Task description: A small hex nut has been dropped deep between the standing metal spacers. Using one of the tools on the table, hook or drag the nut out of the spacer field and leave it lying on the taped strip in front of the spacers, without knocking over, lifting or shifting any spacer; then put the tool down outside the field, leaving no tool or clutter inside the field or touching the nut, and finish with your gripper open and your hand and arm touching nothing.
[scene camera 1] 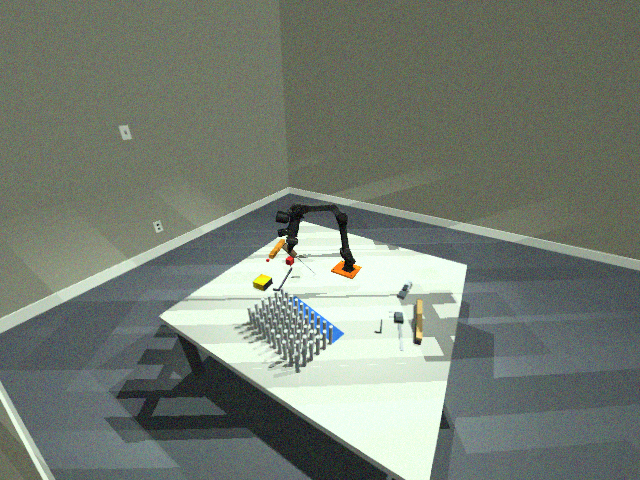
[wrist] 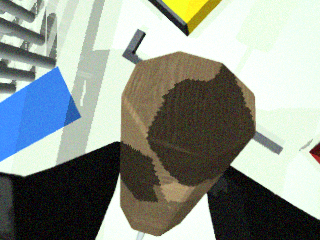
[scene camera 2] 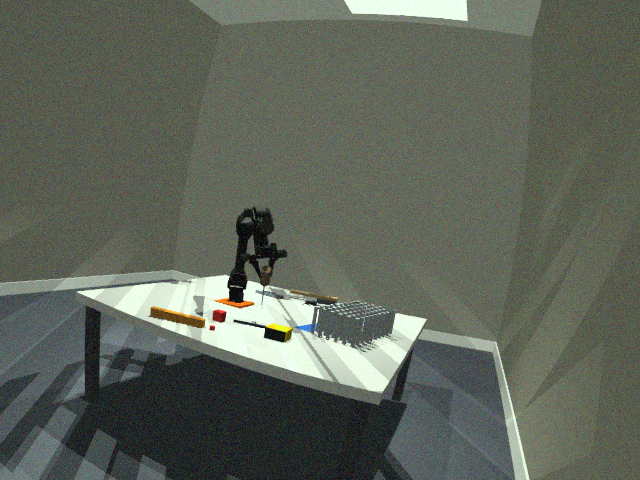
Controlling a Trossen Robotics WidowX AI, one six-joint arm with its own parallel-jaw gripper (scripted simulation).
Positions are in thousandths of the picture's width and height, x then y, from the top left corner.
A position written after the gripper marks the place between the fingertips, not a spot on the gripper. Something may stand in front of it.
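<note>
Gripper (scene camera 2: 415, 578) visible. Gripper (wrist: 520, 665) likewise.
</note>
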